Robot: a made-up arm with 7 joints. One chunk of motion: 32 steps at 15 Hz.
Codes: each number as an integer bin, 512 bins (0 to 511) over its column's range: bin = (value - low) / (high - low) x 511, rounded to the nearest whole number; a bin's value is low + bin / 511 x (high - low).
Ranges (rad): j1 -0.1..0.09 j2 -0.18..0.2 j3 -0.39..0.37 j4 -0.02..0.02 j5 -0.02..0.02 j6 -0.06..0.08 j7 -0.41..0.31
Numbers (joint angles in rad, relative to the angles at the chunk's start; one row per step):
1: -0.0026 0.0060 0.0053 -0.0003 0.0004 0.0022 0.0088
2: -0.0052 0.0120 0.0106 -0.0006 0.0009 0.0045 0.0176
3: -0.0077 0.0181 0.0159 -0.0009 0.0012 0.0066 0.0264
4: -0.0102 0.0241 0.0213 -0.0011 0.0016 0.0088 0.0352
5: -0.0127 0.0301 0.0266 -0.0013 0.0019 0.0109 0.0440
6: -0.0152 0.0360 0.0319 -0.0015 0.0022 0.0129 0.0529
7: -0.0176 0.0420 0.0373 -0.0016 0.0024 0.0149 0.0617
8: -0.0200 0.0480 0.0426 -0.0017 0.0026 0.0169 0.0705
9: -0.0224 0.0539 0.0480 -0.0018 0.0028 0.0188 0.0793
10: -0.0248 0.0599 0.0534 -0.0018 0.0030 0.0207 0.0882
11: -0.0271 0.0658 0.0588 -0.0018 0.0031 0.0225 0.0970
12: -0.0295 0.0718 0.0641 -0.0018 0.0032 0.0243 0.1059
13: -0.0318 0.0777 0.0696 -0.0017 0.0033 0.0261 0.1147
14: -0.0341 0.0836 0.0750 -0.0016 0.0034 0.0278 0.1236
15: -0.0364 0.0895 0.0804 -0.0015 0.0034 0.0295 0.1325
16: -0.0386 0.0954 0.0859 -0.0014 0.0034 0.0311 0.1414
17: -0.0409 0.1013 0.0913 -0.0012 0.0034 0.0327 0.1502
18: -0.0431 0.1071 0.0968 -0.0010 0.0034 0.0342 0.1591
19: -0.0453 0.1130 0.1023 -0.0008 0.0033 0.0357 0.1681
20: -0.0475 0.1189 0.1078 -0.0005 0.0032 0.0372 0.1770
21: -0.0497 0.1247 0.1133 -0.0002 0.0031 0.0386 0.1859
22: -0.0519 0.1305 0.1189 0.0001 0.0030 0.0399 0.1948
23: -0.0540 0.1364 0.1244 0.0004 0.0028 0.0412 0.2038
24: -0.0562 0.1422 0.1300 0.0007 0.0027 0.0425 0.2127
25: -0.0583 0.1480 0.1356 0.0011 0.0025 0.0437 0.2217
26: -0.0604 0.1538 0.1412 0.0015 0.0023 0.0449 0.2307
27: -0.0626 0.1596 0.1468 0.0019 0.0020 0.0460 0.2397
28: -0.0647 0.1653 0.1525 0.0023 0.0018 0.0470 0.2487
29: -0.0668 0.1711 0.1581 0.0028 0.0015 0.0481 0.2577
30: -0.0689 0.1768 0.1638 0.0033 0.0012 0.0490 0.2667
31: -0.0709 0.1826 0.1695 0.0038 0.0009 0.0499 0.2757
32: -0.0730 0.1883 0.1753 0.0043 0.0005 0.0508 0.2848
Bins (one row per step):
1: 262 250 266 252 261 227 297
2: 255 258 269 248 267 235 303
3: 248 266 273 244 271 243 310
4: 242 274 277 241 276 251 316
5: 235 283 280 239 280 259 322
6: 228 290 284 236 284 266 329
7: 222 299 287 235 286 273 335
8: 215 307 291 234 289 281 341
9: 209 315 294 233 291 288 347
10: 202 323 298 233 294 295 354
11: 196 331 302 233 295 301 360
12: 190 339 305 233 296 308 366
13: 183 347 309 234 298 314 372
14: 177 354 313 235 299 320 379
15: 171 362 316 236 299 327 385
16: 165 370 320 238 299 333 391
17: 159 378 324 240 299 338 398
18: 153 386 327 243 299 344 404
19: 147 394 331 245 298 349 410
20: 141 402 335 249 296 355 417
21: 135 410 338 253 295 360 423
22: 129 418 342 257 294 365 429
23: 124 425 346 261 291 369 436
24: 118 433 350 264 290 374 442
25: 112 441 353 270 287 379 448
26: 107 449 357 275 285 383 455
27: 101 457 361 280 281 387 461
28: 95 464 365 285 278 391 467
29: 89 472 369 291 275 395 474
30: 84 480 372 298 271 398 480
31: 78 488 376 304 267 401 487
32: 73 495 380 310 262 404 493

